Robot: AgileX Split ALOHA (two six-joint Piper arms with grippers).
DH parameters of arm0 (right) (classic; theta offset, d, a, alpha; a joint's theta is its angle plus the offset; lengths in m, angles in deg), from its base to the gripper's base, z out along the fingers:
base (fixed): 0 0 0 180
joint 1: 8.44 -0.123 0 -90
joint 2: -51.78 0 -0.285 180
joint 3: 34.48 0 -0.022 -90
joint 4: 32.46 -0.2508 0 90
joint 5: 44.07 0 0.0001 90
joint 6: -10.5 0.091 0 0
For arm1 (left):
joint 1: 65.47 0.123 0 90
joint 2: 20.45 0 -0.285 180
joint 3: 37.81 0 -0.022 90
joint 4: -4.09 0.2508 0 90
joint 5: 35.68 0 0.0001 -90
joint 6: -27.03 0.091 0 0
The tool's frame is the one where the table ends.
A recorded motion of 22 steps. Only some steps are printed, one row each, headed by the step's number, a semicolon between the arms.
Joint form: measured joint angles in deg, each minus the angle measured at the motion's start. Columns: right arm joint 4, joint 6, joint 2, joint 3, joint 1, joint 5; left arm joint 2, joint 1, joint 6, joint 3, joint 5, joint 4.
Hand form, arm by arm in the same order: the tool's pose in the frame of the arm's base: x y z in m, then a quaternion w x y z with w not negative. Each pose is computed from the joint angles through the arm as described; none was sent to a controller.
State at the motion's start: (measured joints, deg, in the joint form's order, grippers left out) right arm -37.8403 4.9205 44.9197 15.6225 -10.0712 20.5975; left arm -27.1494 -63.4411 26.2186 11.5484 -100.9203 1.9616
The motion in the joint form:
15: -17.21 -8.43 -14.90 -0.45 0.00 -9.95; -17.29 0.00 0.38 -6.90 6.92 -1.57
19: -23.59 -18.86 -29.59 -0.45 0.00 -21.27; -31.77 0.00 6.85 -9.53 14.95 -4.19
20: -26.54 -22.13 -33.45 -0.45 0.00 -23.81; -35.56 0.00 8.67 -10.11 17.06 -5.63
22: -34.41 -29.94 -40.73 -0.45 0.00 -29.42; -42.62 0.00 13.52 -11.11 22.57 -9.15
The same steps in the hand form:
15: 0.0368 0.0296 0.2811 0.46251 -0.09079 0.86999 0.14477; 0.0355 -0.0037 0.3074 0.46371 -0.02130 0.88536 -0.02573
19: 0.0882 0.0328 0.2812 0.45092 -0.10879 0.87368 0.14670; 0.0892 -0.0046 0.3163 0.43578 0.01815 0.89958 -0.02287
20: 0.1013 0.0344 0.2790 0.44619 -0.11088 0.87469 0.15339; 0.1040 -0.0055 0.3159 0.42812 0.02655 0.90290 -0.02802
22: 0.1269 0.0373 0.2742 0.44735 -0.10804 0.87164 0.16865; 0.1336 -0.0074 0.3141 0.42689 0.04666 0.90237 -0.03637

